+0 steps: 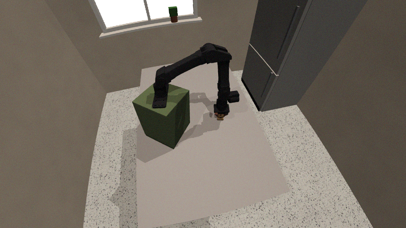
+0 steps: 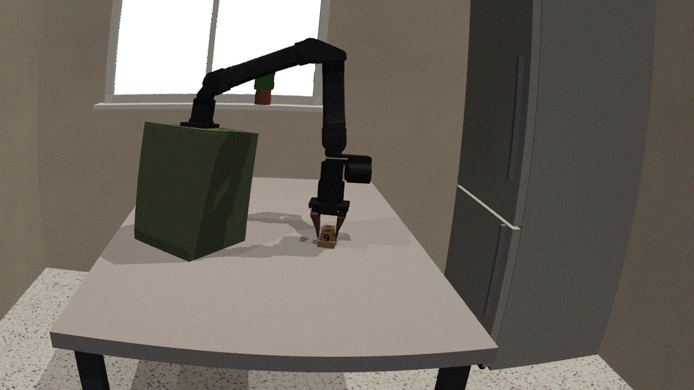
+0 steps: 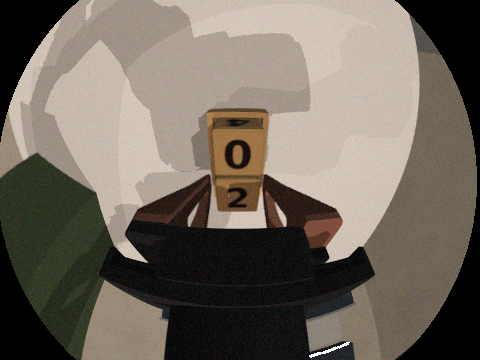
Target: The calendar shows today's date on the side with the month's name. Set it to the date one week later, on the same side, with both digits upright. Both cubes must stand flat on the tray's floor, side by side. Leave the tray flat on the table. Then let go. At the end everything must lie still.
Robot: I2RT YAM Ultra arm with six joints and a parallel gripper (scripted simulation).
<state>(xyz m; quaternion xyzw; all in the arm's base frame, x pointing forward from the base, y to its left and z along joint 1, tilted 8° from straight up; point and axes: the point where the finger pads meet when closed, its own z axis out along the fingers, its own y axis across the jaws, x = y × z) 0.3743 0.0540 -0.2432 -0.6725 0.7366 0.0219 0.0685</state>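
My gripper is now 20 mm to the right of the wooden tray and 20 mm above it.
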